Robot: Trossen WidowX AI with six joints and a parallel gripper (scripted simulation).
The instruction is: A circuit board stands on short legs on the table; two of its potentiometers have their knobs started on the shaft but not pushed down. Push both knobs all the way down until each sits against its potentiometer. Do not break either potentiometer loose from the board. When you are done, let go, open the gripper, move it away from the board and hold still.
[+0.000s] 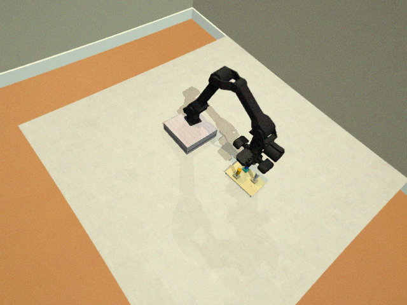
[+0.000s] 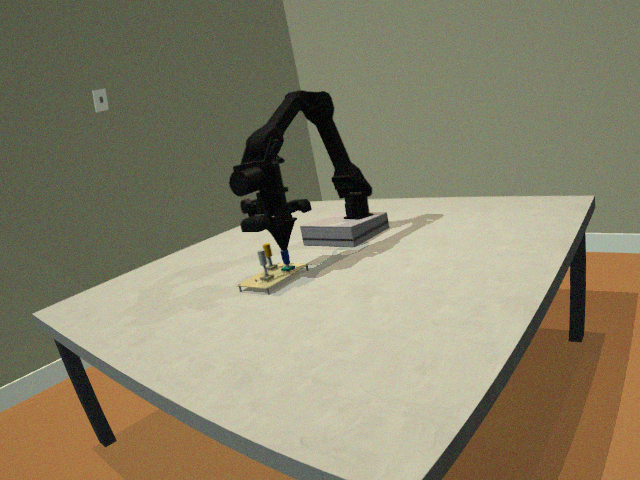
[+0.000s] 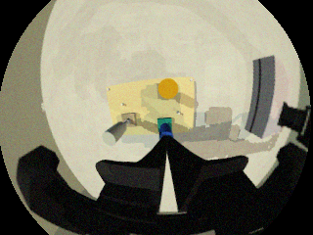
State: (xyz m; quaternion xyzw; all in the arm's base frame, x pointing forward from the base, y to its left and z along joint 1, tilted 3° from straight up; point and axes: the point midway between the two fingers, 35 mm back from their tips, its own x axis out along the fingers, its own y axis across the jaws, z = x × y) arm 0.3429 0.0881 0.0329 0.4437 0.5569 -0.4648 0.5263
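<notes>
Right now my gripper tip is 10 mm above the blue knob. The rest, counted from my gripper tip: grey knob 60 mm ahead.
</notes>
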